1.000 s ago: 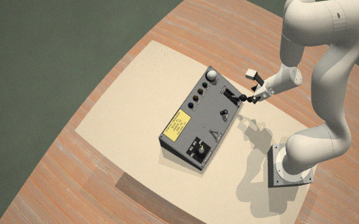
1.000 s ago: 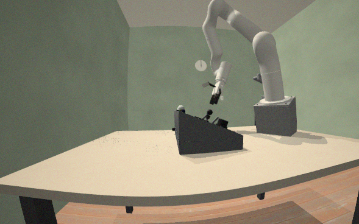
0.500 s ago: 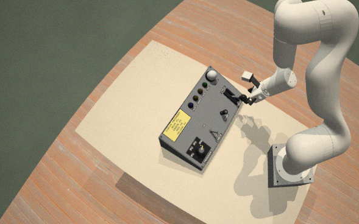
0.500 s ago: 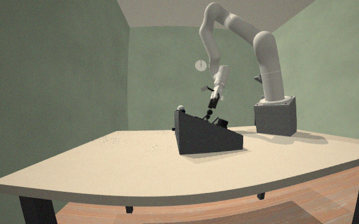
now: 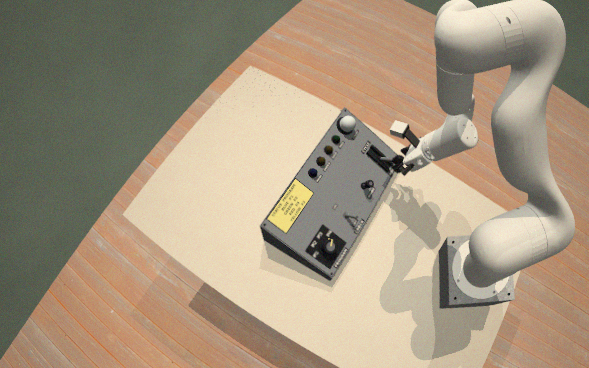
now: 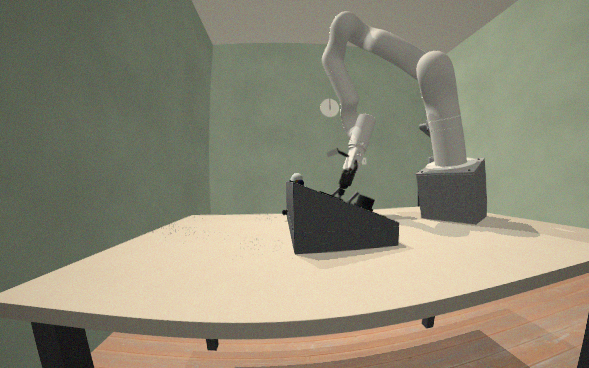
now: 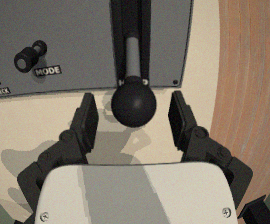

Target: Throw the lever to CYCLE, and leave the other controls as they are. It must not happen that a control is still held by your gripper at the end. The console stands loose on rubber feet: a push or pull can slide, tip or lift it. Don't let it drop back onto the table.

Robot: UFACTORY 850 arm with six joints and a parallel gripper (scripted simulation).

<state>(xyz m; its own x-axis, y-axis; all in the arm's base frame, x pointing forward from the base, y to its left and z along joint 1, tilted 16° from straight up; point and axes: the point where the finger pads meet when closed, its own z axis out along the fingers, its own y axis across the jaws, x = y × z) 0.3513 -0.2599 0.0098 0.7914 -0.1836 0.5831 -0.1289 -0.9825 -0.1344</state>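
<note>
The lever is 40 mm ahead of my hand, 10 mm to the right of it and 40 mm below it. The rest, counted from my hand: grey sloped console (120 mm ahead, 160 mm to the left, 70 mm below); rotary selector (110 mm ahead, 340 mm to the left, 50 mm below); toggle (80 mm ahead, 110 mm to the left, 50 mm below).
</note>
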